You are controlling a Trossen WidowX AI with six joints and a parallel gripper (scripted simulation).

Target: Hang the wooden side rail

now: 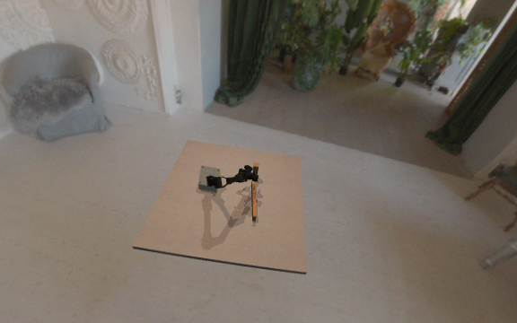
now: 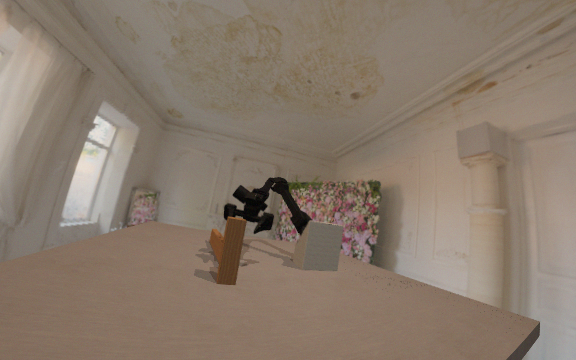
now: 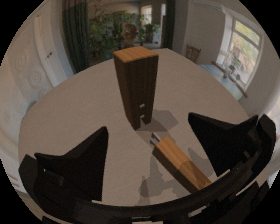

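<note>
Now: gripper tip 80 mm to the right of the wooden headboard post, 50 mm above it and 30 mm short of it.
</note>
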